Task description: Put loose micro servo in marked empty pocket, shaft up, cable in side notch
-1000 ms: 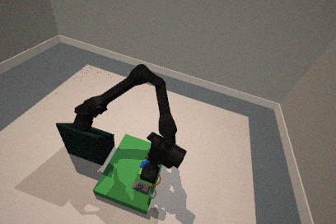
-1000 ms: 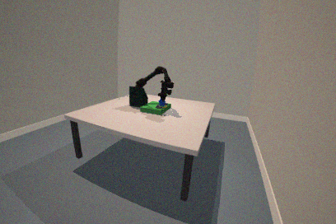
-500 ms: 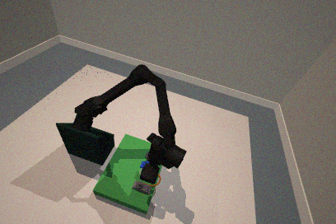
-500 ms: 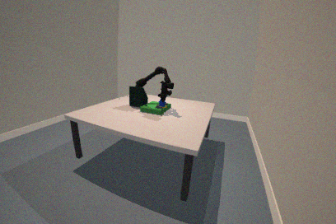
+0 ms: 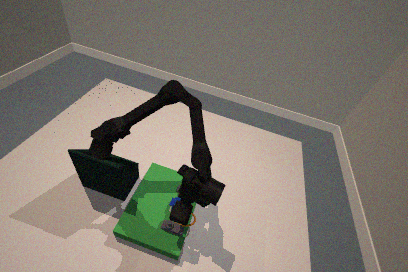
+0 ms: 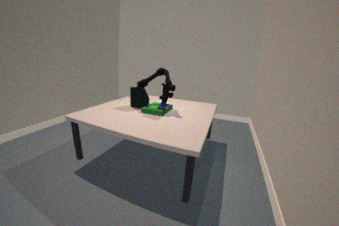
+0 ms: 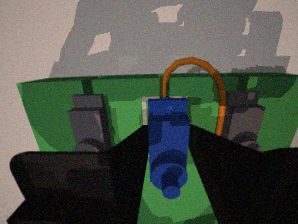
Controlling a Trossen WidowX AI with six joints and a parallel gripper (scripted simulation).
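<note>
Now: the green deck 120 mm behind my gripper tip, 60 mm below it and 10 mm to the right of it.
</note>
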